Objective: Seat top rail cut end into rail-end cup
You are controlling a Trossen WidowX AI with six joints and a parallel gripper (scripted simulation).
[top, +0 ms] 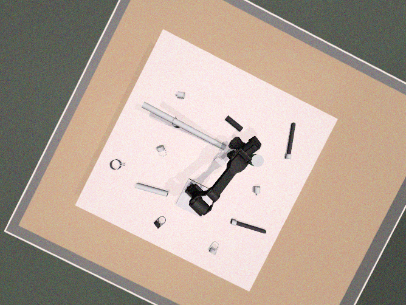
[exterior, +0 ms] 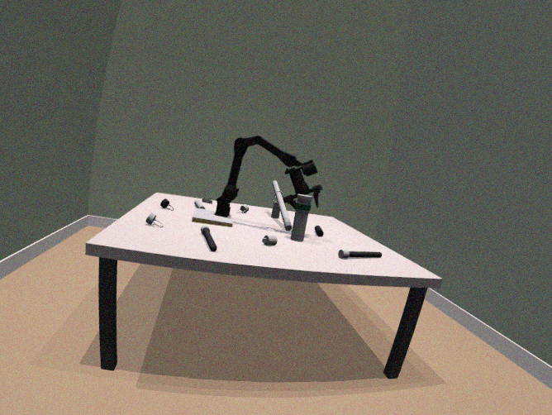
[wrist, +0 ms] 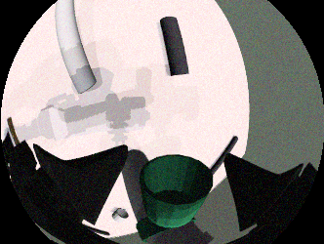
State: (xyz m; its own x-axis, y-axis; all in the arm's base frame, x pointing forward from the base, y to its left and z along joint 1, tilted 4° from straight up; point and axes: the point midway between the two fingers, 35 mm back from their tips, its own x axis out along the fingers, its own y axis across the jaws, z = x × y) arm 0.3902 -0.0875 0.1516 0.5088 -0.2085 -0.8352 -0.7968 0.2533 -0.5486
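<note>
Right now my gripper tip is 3 cm below the green rail-end cup, 2 cm to the left of it and 2 cm past it. Round my gripper tip: short grey pipe (57 cm behind, 32 cm to the left, 11 cm below); short dark cylinder (12 cm to the left, 11 cm below, 10 cm ahead).
</note>
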